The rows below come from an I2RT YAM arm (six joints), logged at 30 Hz.
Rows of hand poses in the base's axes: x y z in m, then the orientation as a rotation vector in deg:
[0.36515 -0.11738 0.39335 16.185 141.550 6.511]
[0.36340 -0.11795 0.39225 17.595 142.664 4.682]
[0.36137 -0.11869 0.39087 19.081 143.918 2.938]
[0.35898 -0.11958 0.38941 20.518 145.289 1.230]
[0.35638 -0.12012 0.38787 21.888 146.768 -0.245]
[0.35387 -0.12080 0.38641 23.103 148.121 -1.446]
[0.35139 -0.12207 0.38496 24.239 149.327 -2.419]
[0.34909 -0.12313 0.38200 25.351 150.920 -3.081]
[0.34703 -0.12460 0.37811 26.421 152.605 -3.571]
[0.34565 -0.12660 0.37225 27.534 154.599 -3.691]
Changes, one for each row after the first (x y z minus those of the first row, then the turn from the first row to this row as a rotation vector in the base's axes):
[-0.00175 -0.00057 -0.00110 -0.894 1.368 -1.316]
[-0.00378 -0.00131 -0.00248 -1.686 2.903 -2.632]
[-0.00617 -0.00220 -0.00394 -2.444 4.568 -3.873]
[-0.00877 -0.00274 -0.00548 -3.034 6.332 -4.980]
[-0.01128 -0.00342 -0.00694 -3.469 7.943 -5.916]
[-0.01376 -0.00469 -0.00839 -3.768 9.387 -6.752]
[-0.01606 -0.00575 -0.01135 -3.825 11.186 -7.432]
[-0.01812 -0.00722 -0.01524 -3.763 13.057 -8.018]
[-0.01950 -0.00922 -0.02110 -3.415 15.206 -8.490]

